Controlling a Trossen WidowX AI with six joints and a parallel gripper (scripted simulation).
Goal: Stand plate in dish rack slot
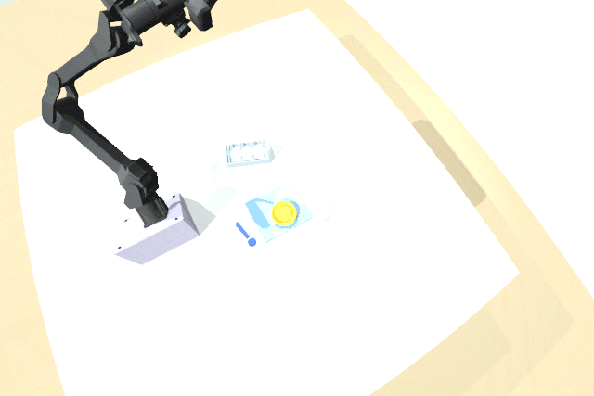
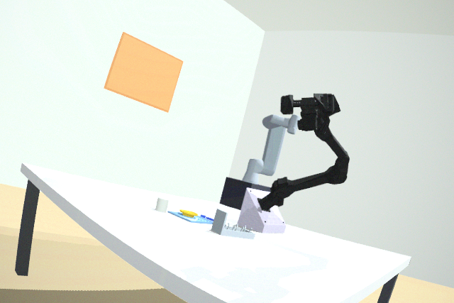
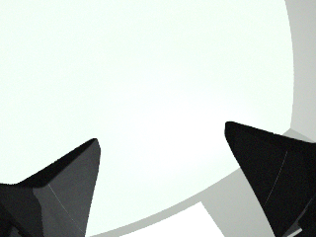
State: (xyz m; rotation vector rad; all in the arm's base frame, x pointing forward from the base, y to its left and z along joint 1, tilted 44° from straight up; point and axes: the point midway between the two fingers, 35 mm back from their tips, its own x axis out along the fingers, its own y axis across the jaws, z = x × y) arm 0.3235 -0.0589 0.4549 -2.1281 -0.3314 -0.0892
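The yellow plate lies 20 mm behind my gripper tip, 380 mm to the right of it and 480 mm below it. Round my gripper tip: grey dish rack (30 mm behind, 160 mm to the right, 470 mm below); then light blue mat (30 mm behind, 370 mm to the right, 490 mm below); then white cup (80 mm ahead, 430 mm to the right, 470 mm below).
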